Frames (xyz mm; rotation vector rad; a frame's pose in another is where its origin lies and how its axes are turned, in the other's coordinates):
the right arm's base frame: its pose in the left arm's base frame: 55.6 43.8 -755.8 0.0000 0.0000 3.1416
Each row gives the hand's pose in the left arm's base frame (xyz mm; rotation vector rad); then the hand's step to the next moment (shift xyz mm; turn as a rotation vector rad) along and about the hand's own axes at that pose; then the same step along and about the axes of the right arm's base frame.
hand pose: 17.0 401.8 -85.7 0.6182 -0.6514 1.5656
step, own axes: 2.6 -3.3 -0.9 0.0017 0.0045 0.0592
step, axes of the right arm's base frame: -3.0 -2.7 1.4 0.0037 0.0417 0.0421
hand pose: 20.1 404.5 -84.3 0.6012 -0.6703 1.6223
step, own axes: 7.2 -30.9 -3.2 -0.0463 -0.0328 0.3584
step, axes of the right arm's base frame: -29.5 -10.8 5.8 -0.0450 0.2846 0.2205
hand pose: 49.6 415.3 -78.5 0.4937 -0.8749 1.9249
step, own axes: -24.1 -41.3 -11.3 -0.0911 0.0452 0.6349
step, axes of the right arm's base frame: -48.0 -7.1 -7.8 0.0062 0.5417 0.3464
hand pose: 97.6 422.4 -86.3 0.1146 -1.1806 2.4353
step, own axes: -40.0 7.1 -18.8 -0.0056 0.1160 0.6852
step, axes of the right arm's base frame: -35.3 3.2 -27.3 0.1183 0.5896 0.3485
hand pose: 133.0 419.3 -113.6 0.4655 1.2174 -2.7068
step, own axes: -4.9 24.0 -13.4 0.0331 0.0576 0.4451
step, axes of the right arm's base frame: -13.6 5.9 -23.7 0.1159 0.3711 0.2267
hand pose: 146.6 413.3 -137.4 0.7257 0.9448 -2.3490
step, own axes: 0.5 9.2 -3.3 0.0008 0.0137 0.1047
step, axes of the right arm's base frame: -6.3 3.5 -6.6 0.0221 0.0857 0.0577
